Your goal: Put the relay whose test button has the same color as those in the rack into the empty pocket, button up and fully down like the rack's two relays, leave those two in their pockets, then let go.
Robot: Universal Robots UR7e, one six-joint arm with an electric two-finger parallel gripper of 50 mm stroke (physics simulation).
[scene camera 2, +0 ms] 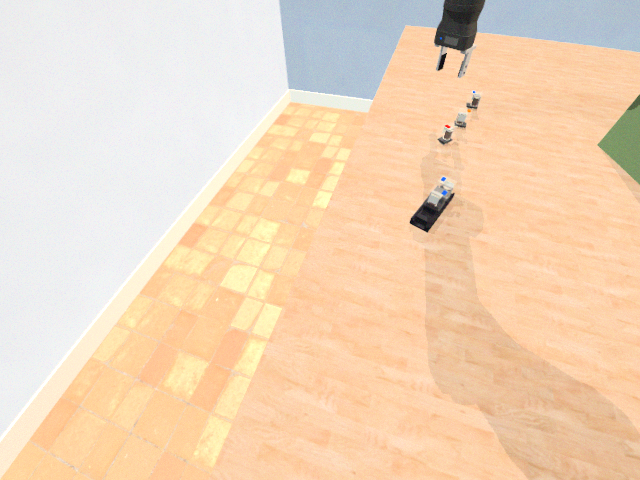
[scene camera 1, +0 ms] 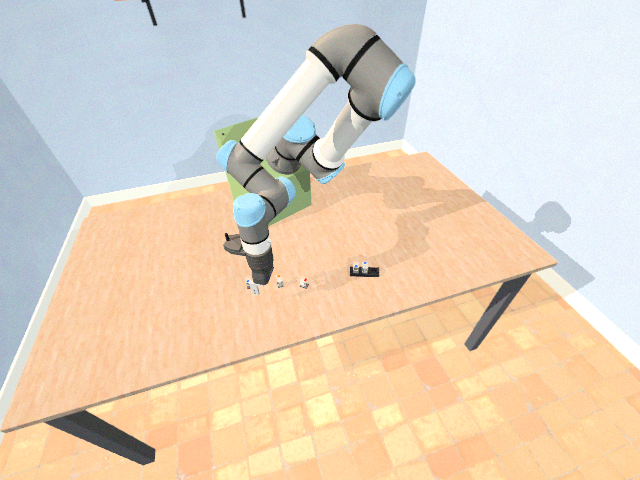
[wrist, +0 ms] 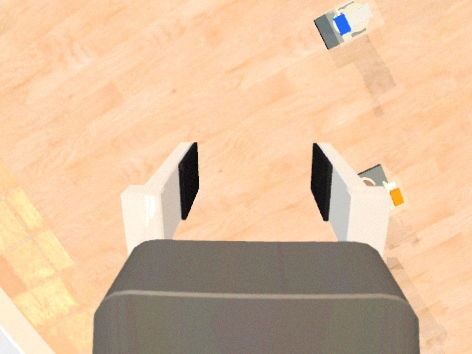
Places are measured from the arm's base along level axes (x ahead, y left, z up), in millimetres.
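Pixels of known places: gripper, fingertip midpoint: [scene camera 2: 449,73] [scene camera 1: 259,286] [wrist: 254,166]; arm's base at its link origin: [scene camera 1: 283,157].
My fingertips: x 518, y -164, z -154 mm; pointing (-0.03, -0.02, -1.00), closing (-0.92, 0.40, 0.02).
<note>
For each thing: its middle in the pictures, then the offset to it from my fingertips.
- loose relay with a blue test button, body centre: [wrist: 345,22] [scene camera 2: 473,100] dx -79, dy -42, dz -70 mm
- black rack at the middle of its body: [scene camera 2: 433,205] [scene camera 1: 364,271] dx -44, dy +373, dz -81 mm
- relay with an orange button, body centre: [wrist: 373,191] [scene camera 2: 462,118] [scene camera 1: 279,281] dx -60, dy +65, dz -70 mm
- relay with a red button, body centre: [scene camera 2: 446,134] [scene camera 1: 303,282] dx -34, dy +147, dz -70 mm
The loose relay with a blue test button [scene camera 1: 248,283] [scene camera 2: 474,99] [wrist: 350,22] stands on the table; scene camera 1 shows it partly hidden by the gripper. My gripper [scene camera 1: 253,290] [scene camera 2: 450,72] [wrist: 254,166] is open and empty, above the table; in the wrist view the blue-button relay lies up and to the right of the fingers. The black rack [scene camera 1: 364,275] [scene camera 2: 421,221] holds two blue-button relays, one [scene camera 1: 355,269] [scene camera 2: 446,185] at the end and one [scene camera 1: 364,267] [scene camera 2: 436,198] in the middle. Its empty pocket is at the right end in scene camera 1, the near end in scene camera 2.
A relay with an orange button [scene camera 1: 279,282] [scene camera 2: 461,119] [wrist: 378,175] stands beside the blue one, partly behind the right finger in the wrist view. A relay with a red button [scene camera 1: 303,283] [scene camera 2: 447,134] stands between it and the rack. The table's front edge runs beyond the row.
</note>
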